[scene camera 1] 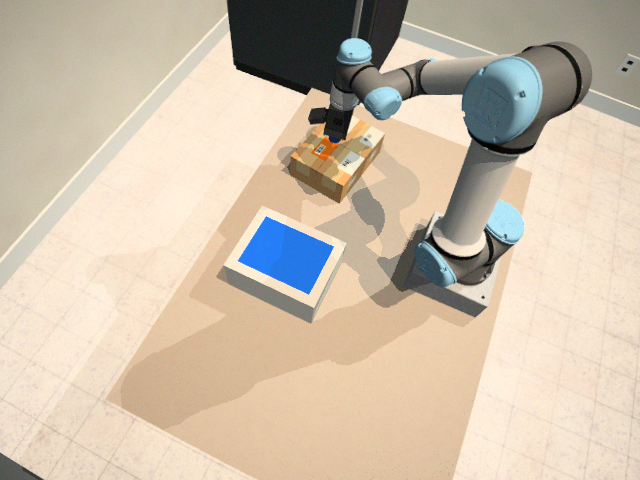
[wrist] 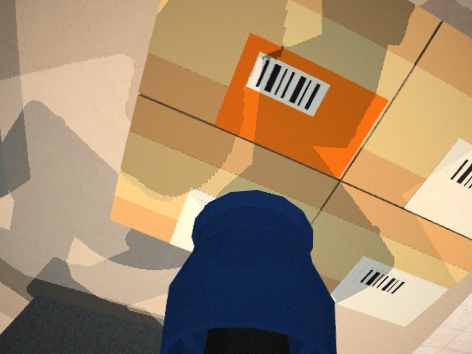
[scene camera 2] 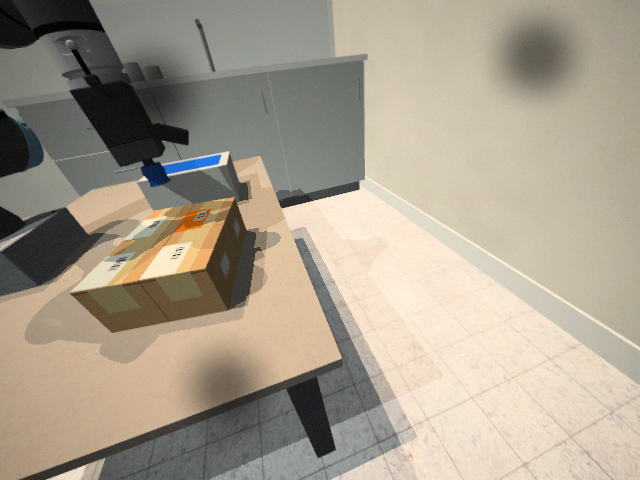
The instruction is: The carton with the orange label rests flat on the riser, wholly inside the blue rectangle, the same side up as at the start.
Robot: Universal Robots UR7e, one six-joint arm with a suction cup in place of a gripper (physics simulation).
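Places are measured from the arm's base along level axes (x ahead, y left, z up), in metres.
Pixels of known places: hand, tool point: [scene camera 1: 334, 138] [wrist: 251, 243] [scene camera 2: 160, 182].
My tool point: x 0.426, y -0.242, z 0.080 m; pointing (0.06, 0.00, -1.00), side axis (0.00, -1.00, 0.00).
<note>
Behind a point stands the place of what it marks.
The carton [scene camera 1: 317, 173] [scene camera 2: 186, 297] [wrist: 185, 30] lies flat on the table, with its orange label [scene camera 1: 324, 148] @(x 0.455, y -0.264, z 0.002 m) [scene camera 2: 190, 222] @(x 0.445, y -0.274, z 0.003 m) [wrist: 300, 115] @(x 0.451, y -0.265, z 0.003 m) facing up. Several white labels are also on its top. My gripper, a blue suction cup [scene camera 1: 334, 138] [scene camera 2: 156, 174] [wrist: 252, 215], is over the carton near the orange label. A gap shows between cup and carton in scene camera 2, so it holds nothing. The cup hides part of the carton's top in the wrist view. The white riser [scene camera 1: 268, 298] @(x 0.486, y 0.225, z -0.052 m) [scene camera 2: 186, 191] @(x 0.432, y 0.032, z -0.023 m) stands apart from the carton, with the blue rectangle [scene camera 1: 286, 255] @(x 0.464, y 0.132, z 0.030 m) [scene camera 2: 193, 163] @(x 0.478, y 0.132, z 0.030 m) on top.
The robot's base block [scene camera 1: 449, 297] @(x 0.019, y 0.101, z -0.041 m) [scene camera 2: 46, 253] @(x 0.111, y -0.065, z -0.050 m) stands on the table [scene camera 1: 361, 413] @(x 0.188, y 0.440, z -0.090 m) [scene camera 2: 129, 403] @(x 0.329, y -0.523, z -0.090 m), to the right of the riser in scene camera 1. A black cabinet [scene camera 1: 289, 41] stands beyond the table's far end. Grey cupboards [scene camera 2: 320, 129] line the wall.
</note>
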